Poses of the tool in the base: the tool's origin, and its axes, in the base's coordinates. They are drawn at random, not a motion.
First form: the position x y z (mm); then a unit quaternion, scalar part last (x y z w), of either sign.
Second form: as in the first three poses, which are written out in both.
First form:
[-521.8 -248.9 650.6 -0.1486 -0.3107 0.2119 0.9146]
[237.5 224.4 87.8 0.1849 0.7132 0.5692 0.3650]
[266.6 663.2 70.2 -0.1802 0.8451 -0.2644 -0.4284]
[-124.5 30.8 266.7 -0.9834 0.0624 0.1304 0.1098]
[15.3 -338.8 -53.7 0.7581 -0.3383 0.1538 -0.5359]
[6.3 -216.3 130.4 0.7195 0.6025 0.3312 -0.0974]
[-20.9 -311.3 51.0 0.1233 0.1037 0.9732 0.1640]
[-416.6 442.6 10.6 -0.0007 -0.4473 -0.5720 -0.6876]
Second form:
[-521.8 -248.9 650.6 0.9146 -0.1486 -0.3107 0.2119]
[237.5 224.4 87.8 0.3650 0.1849 0.7132 0.5692]
[266.6 663.2 70.2 0.4284 0.1802 -0.8451 0.2644]
[-124.5 30.8 266.7 0.1098 -0.9834 0.0624 0.1304]
[15.3 -338.8 -53.7 0.5359 -0.7581 0.3383 -0.1538]
[6.3 -216.3 130.4 0.0974 -0.7195 -0.6025 -0.3312]
[-20.9 -311.3 51.0 0.1640 0.1233 0.1037 0.9732]
[-416.6 442.6 10.6 0.6876 0.0007 0.4473 0.5720]

